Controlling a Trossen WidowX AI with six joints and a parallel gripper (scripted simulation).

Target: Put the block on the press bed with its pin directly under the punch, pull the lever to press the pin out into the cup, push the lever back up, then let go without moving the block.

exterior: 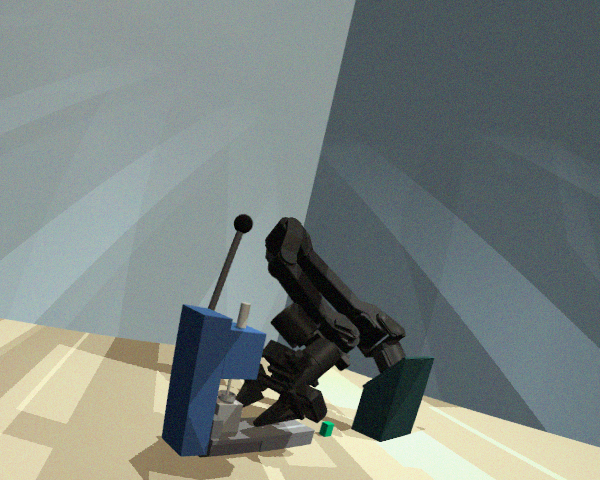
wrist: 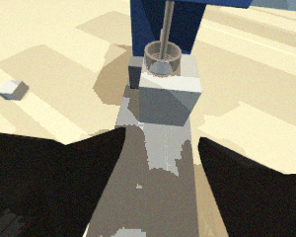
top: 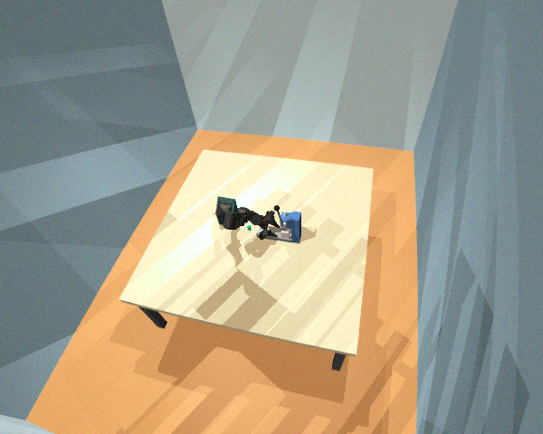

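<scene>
The thin punch rod lies 10 cm above my gripper tip, 4 cm ahead of it and 1 cm to the left of it. Also, from my gripper tip: small grey piece: 21 cm to the left, 5 cm ahead, 4 cm below; small green cube: 19 cm behind, 3 cm below, 1 cm to the left; grey lever: 22 cm above, 5 cm to the right, 4 cm ahead.
</scene>
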